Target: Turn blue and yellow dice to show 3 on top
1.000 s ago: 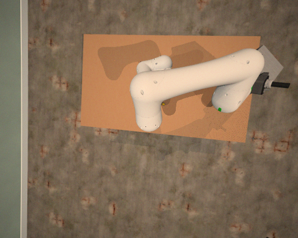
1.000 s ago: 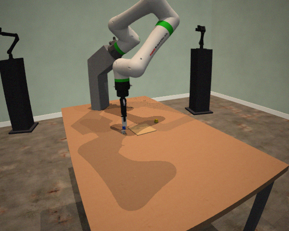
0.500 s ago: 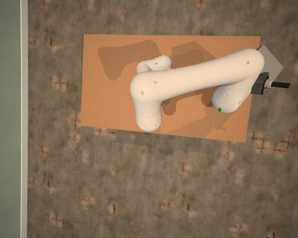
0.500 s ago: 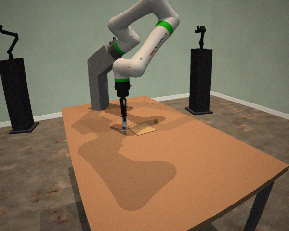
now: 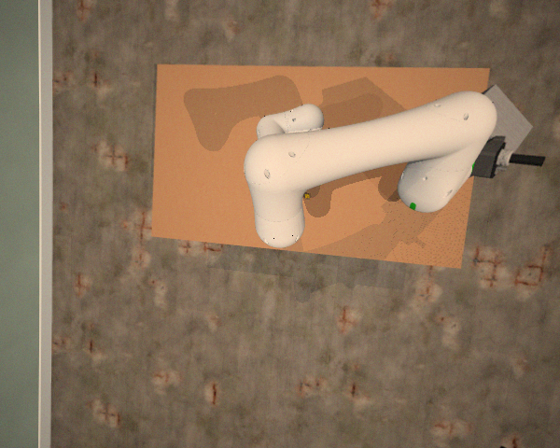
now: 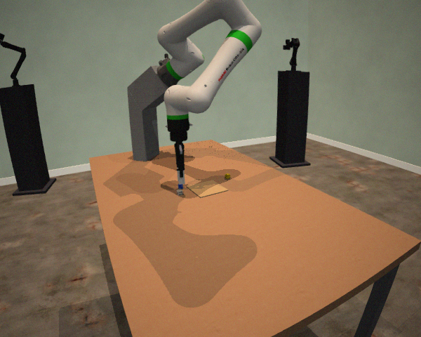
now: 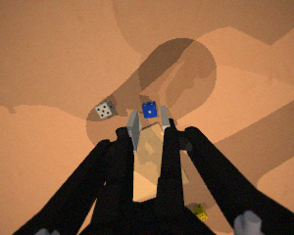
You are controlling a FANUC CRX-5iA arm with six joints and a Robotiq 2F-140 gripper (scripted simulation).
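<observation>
The blue die lies 5 cm below my hand. Also, from my hand: yellow die 7 cm behind, 24 cm to the left, 5 cm below; then white die 7 cm ahead, 2 cm to the right, 5 cm below; then tan mat 4 cm ahead, 11 cm to the left, 6 cm below.
</observation>
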